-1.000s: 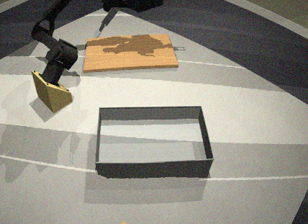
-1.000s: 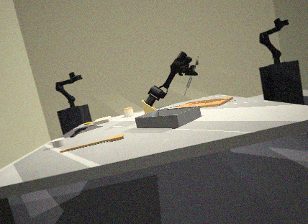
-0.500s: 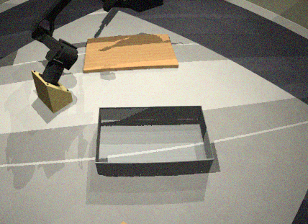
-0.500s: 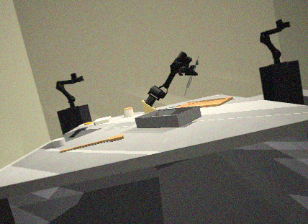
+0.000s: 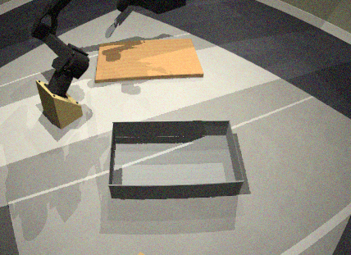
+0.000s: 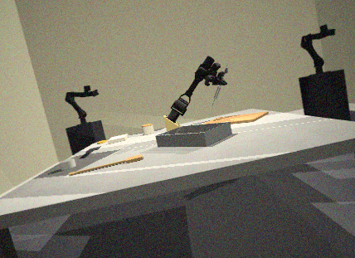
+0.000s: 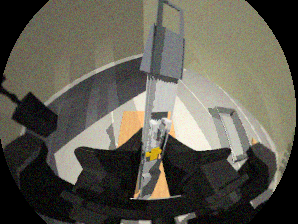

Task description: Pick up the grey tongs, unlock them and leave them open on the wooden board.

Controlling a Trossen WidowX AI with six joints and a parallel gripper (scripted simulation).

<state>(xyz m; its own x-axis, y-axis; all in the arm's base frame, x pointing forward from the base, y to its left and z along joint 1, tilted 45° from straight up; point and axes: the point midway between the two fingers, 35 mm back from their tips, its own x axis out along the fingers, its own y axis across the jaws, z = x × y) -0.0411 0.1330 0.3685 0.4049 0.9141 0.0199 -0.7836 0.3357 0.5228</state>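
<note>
My gripper tip is now 220 mm above the wooden board. The rest, counted from my gripper tip: cup (210 mm behind, 580 mm to the right, 200 mm below); grey roasting tin (400 mm ahead, 250 mm to the right, 200 mm below); yellow lock (20 mm behind, 30 mm to the right, 20 mm above).
</note>
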